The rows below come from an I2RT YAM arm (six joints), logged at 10 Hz.
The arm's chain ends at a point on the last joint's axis. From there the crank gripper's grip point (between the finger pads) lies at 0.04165 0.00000 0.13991 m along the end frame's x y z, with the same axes.
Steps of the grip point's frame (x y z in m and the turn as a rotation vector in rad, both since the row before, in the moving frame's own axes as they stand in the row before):
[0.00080, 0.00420, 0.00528, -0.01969, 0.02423, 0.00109]
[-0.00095, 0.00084, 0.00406, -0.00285, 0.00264, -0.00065]
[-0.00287, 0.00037, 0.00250, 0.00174, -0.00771, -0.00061]
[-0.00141, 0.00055, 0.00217, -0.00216, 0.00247, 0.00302]
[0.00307, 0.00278, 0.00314, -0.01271, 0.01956, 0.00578]
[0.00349, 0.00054, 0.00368, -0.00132, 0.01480, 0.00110]
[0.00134, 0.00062, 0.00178, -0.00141, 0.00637, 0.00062]
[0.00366, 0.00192, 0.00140, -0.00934, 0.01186, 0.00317]
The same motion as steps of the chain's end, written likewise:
[-0.00258, 0.00141, 0.00636, -0.01969, 0.02423, 0.00109]
[-0.00132, 0.00047, 0.00417, -0.00285, 0.00264, -0.00065]
[-0.00179, 0.00064, 0.00218, 0.00174, -0.00771, -0.00061]
[-0.00175, 0.00012, 0.00227, -0.00216, 0.00247, 0.00302]
[0.00035, 0.00076, 0.00399, -0.01271, 0.01956, 0.00578]
[0.00142, 0.00031, 0.00431, -0.00132, 0.01480, 0.00110]
[0.00045, 0.00040, 0.00205, -0.00141, 0.00637, 0.00062]
[0.00201, 0.00048, 0.00191, -0.00934, 0.01186, 0.00317]

